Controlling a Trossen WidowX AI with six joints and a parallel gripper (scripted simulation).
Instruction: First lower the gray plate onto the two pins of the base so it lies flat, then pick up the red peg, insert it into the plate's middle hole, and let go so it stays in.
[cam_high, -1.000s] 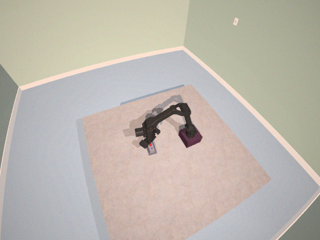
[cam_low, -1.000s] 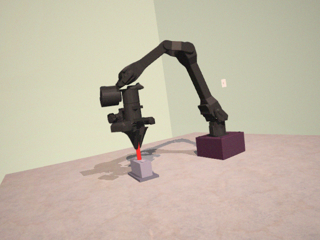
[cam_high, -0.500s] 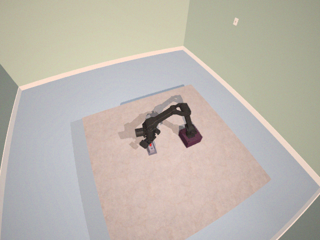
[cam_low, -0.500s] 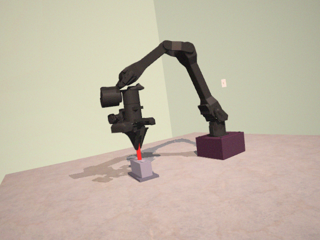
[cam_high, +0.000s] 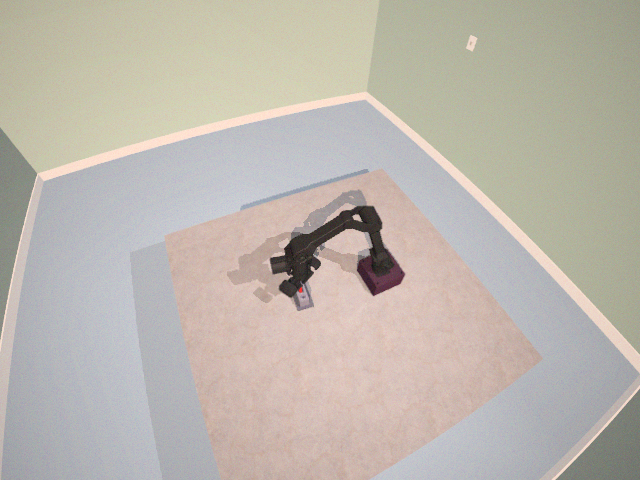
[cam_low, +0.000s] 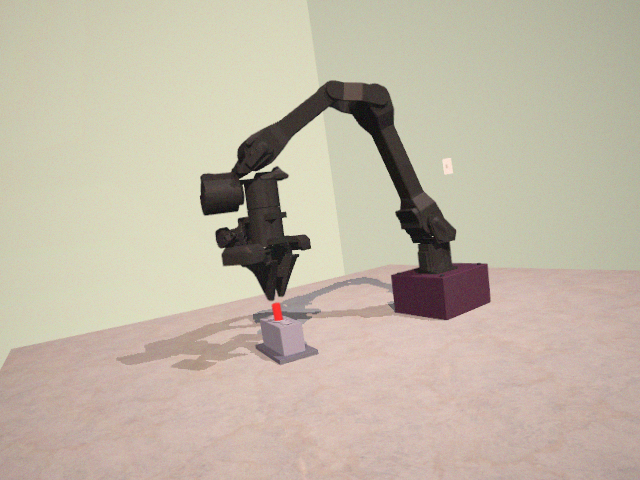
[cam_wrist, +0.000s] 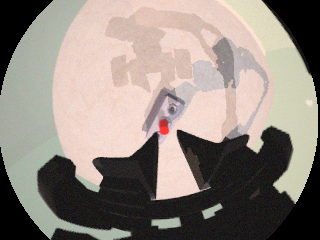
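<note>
Now: gripper tip 2 cm above the red peg. From my gripper tip the other things lie so: gray plate: 5 cm below; then gray base: 9 cm below.
</note>
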